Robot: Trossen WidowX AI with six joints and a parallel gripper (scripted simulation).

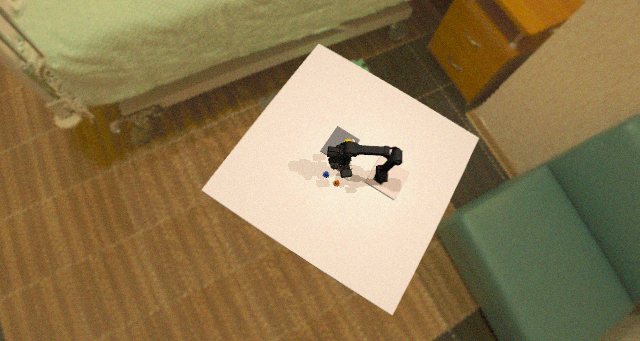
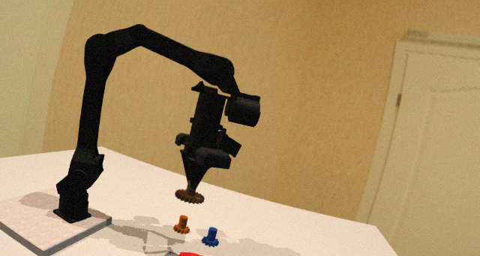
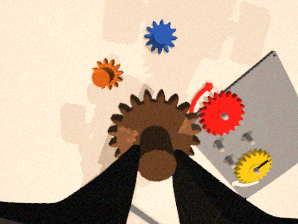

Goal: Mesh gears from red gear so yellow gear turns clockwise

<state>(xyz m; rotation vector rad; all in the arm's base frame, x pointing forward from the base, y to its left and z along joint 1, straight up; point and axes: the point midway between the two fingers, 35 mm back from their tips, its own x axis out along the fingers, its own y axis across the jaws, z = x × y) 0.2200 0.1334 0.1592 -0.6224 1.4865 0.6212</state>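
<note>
The yellow gear is 200 mm to the right of my gripper tip, 130 mm below it and 70 mm ahead of it. From my gripper tip the other things lie so: brown gear 10 mm below; then small orange gear 130 mm below, 60 mm to the left, 30 mm behind; then small blue gear 130 mm below, 50 mm to the left, 50 mm ahead.
</note>
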